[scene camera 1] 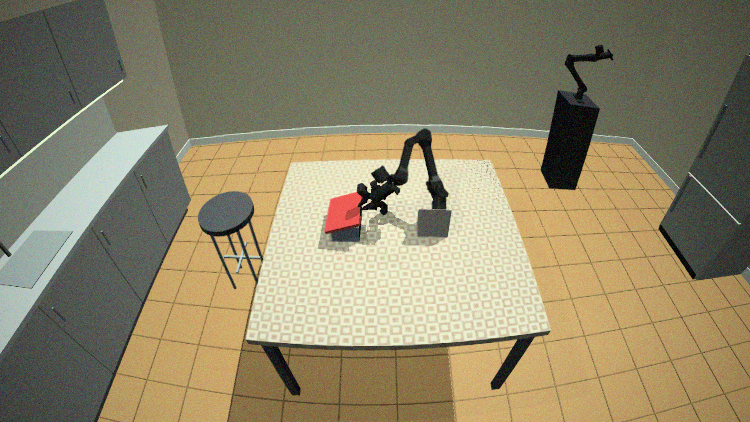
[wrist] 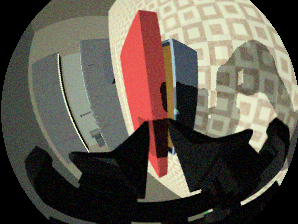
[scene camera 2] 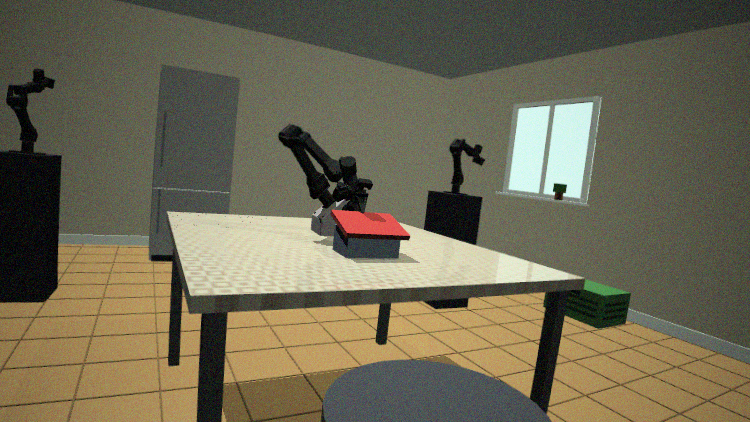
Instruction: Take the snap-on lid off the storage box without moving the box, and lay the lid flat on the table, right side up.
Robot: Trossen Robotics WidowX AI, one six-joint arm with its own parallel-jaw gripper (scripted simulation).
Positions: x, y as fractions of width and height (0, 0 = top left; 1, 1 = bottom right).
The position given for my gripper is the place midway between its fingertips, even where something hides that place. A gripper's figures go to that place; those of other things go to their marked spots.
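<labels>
My gripper (wrist: 0.53, 0.55), 10 cm from the lens. Storage box (wrist: 0.61, 0.27), 13 cm from the lens. Lid (wrist: 0.48, 0.27), 8 cm from the lens. Marked spots on lid and storage box, 6 cm apart.
</labels>
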